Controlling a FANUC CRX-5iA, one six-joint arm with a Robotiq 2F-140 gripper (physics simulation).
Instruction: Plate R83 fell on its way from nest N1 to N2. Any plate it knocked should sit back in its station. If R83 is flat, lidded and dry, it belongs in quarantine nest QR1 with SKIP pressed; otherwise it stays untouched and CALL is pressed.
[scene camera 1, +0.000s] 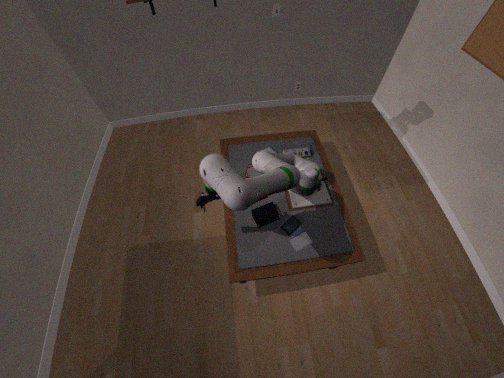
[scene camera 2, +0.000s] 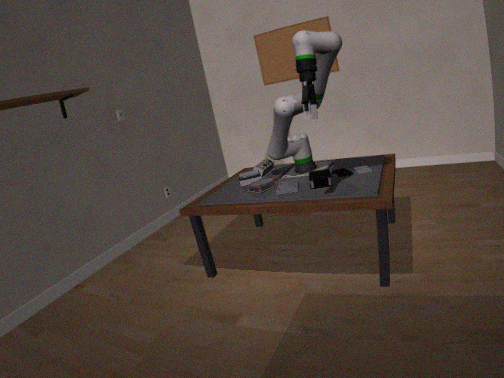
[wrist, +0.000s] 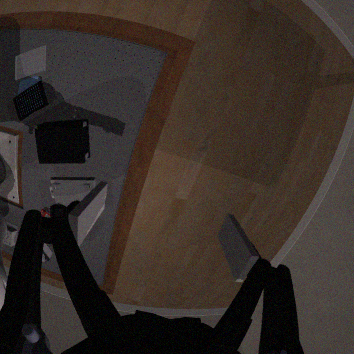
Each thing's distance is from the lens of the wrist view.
my gripper (wrist: 165, 211): 0.19 m
blue well plate (wrist: 33, 98): 0.66 m
grey N2 station (wrist: 64, 190): 0.66 m
